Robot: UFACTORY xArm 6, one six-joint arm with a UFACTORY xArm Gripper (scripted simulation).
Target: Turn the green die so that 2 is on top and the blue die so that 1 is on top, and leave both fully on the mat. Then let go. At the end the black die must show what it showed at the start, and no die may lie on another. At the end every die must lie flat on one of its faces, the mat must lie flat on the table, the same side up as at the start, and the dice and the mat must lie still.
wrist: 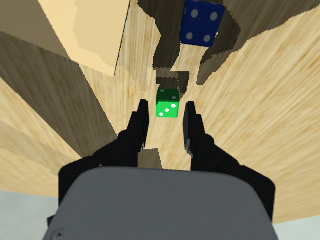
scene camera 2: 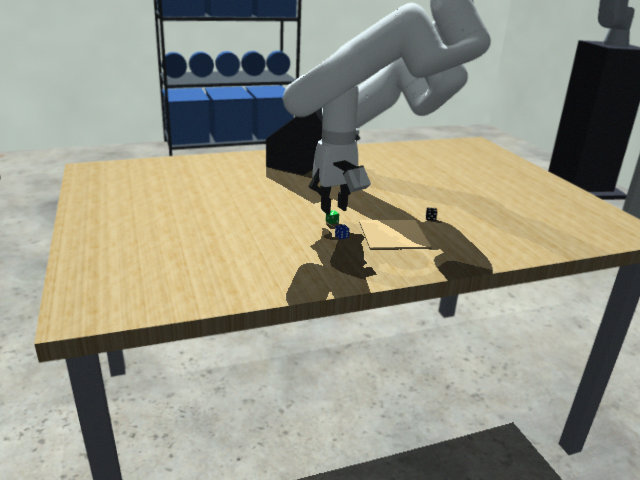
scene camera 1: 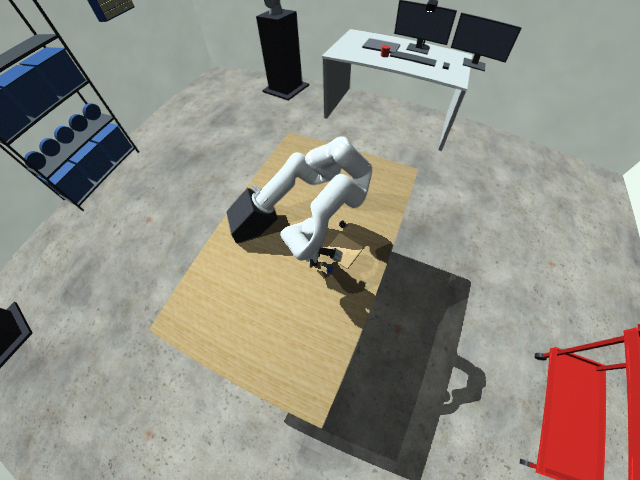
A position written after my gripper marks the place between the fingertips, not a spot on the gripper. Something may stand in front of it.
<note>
I see my gripper [scene camera 2: 333, 210] and a tan mat [scene camera 2: 380, 234].
My gripper shows as well in the wrist view [wrist: 166, 110].
</note>
